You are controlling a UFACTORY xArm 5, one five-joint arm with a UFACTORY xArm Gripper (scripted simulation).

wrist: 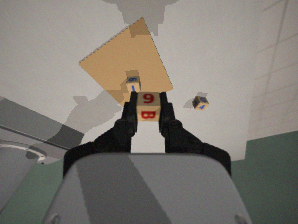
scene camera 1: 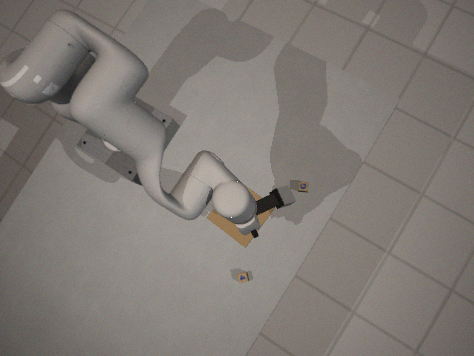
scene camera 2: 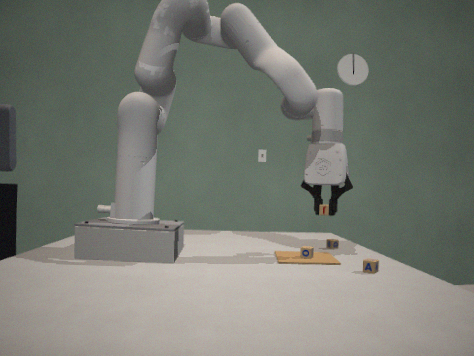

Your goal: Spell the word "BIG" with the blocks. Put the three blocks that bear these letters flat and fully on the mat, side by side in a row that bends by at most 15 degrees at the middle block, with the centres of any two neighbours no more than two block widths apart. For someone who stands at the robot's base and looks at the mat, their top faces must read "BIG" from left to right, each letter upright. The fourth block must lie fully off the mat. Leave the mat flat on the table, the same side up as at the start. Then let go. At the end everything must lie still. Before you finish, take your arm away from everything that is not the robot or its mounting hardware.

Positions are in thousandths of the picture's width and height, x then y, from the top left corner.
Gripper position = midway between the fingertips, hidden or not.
I see my gripper (scene camera 1: 526, 608) and a mat (scene camera 1: 486, 642).
The mat is seen too in the wrist view (wrist: 445, 234). My gripper shows as well in the wrist view (wrist: 498, 449).
